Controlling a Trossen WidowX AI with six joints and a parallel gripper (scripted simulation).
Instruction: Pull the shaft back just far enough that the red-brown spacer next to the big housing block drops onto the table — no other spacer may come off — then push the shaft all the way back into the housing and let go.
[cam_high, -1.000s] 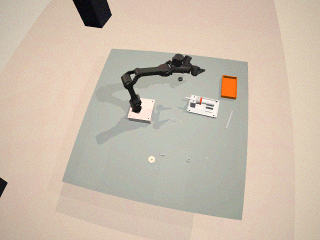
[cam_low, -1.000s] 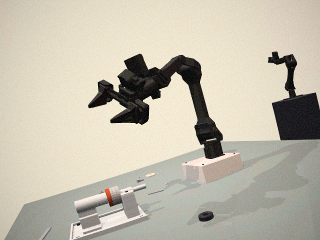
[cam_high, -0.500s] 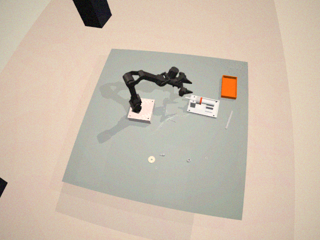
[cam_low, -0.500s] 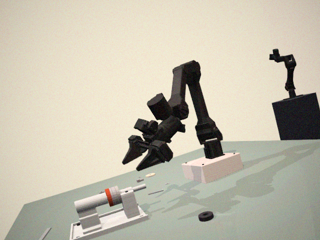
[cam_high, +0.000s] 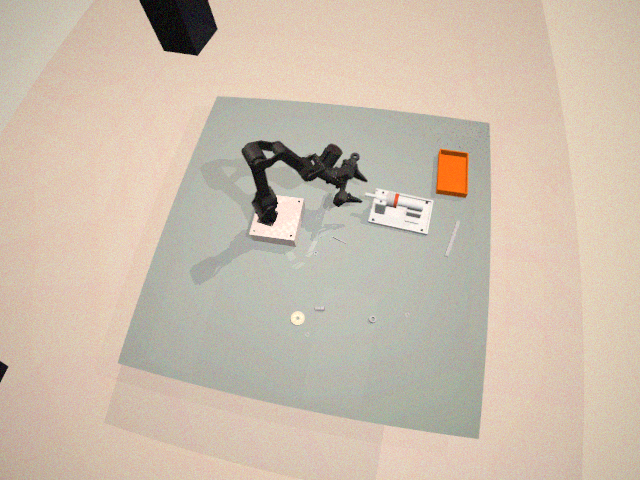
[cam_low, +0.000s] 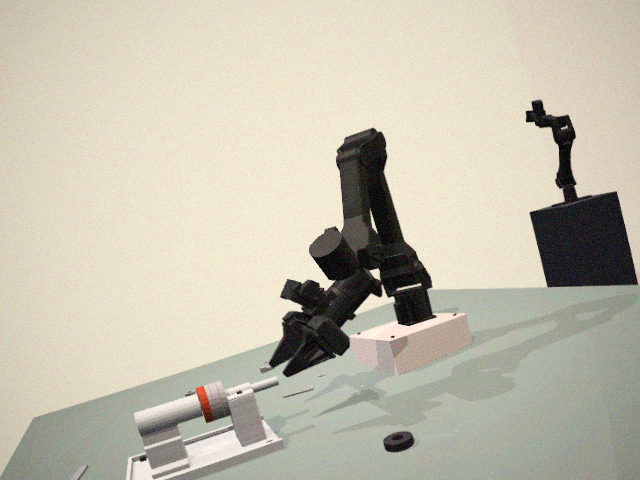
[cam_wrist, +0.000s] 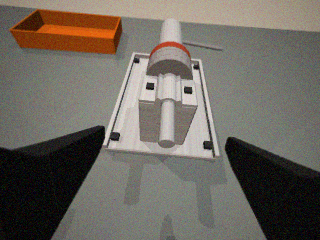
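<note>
Right now my gripper tip is 100 mm short of the grey shaft, 10 mm to the right of it and 20 mm above it. From my gripper tip the other things lie so: black ring (100 mm behind, 200 mm to the left, 90 mm below); then orange-red spacer (120 mm ahead, 10 mm to the left, 20 mm below); then grey spacer (100 mm ahead, 10 mm to the left, 20 mm below).
</note>
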